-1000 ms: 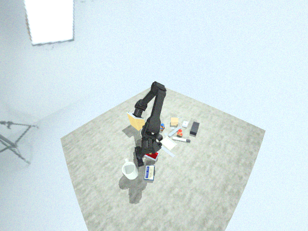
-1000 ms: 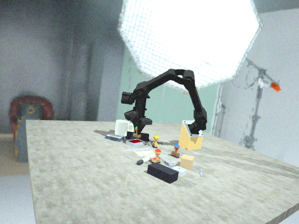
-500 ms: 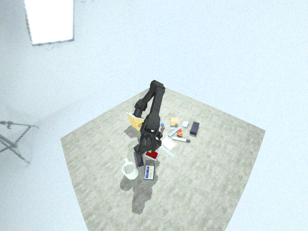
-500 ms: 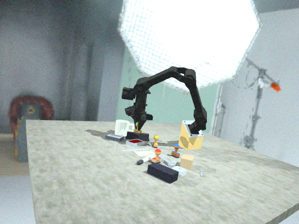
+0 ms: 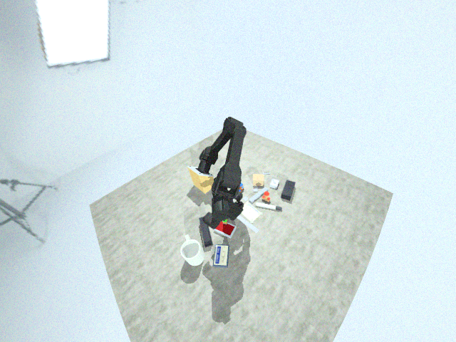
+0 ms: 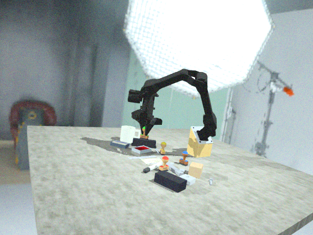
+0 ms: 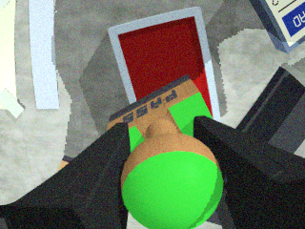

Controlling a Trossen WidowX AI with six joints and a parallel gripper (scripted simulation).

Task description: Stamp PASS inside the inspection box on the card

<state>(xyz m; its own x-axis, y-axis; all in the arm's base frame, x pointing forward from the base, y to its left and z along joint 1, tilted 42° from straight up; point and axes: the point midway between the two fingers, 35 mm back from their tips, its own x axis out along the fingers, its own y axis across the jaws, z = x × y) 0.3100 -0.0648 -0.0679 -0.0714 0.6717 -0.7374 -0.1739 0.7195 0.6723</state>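
Right now the pale card is 140 mm to the left of my gripper tip, 90 mm below it and 10 mm ahead of it. Also, from my gripper tip: pale ruler 90 mm below, 80 mm to the left, 40 mm ahead; then ink pad 90 mm below, 10 mm to the right; then green-knobbed PASS stamp right at my gripper tip.
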